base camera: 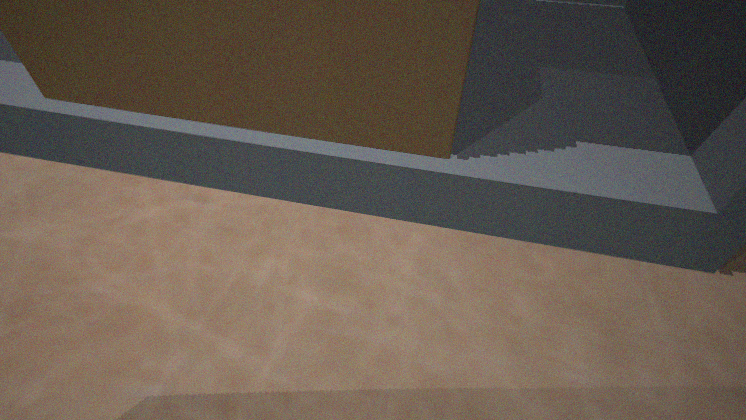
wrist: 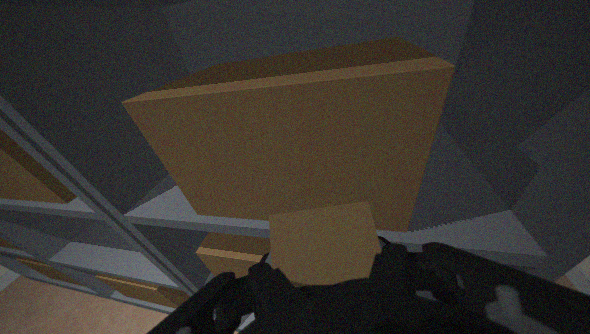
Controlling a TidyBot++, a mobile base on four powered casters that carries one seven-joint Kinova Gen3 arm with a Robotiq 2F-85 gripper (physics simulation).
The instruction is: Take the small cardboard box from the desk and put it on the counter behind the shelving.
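Places are measured from the arm's base along level axes (x ahead, y right, z down), in metres.
Where they show: gripper, between the fingertips: (wrist: 323, 250).
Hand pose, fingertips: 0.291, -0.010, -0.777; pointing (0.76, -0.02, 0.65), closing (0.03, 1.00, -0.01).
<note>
Each offset is from my fingertips to the top centre of the thing, as dx, dy, dz. Level surfaces: height alone.
The small cardboard box @[-0.030, +0.001, -0.053] (wrist: 322, 242) is light brown and sits between the fingers at the lower middle of the wrist view. My gripper (wrist: 323, 250) is shut on it, with one black finger at each side. The box is held up in front of the grey shelving (wrist: 225, 225) (base camera: 313, 182), whose lower edge crosses the base camera view. The gripper does not show in the base camera view. The desk and the counter cannot be made out in either view.
A large cardboard box (wrist: 300, 150) (base camera: 250, 67) stands on the shelving directly beyond the held box. Another cardboard box @[+0.344, -0.134, +0.370] (wrist: 230, 257) is on a lower shelf. A slanting grey shelf post (wrist: 107, 210) is at the left. The tan floor @[dz +1.174] (base camera: 313, 313) lies in front of the shelving.
</note>
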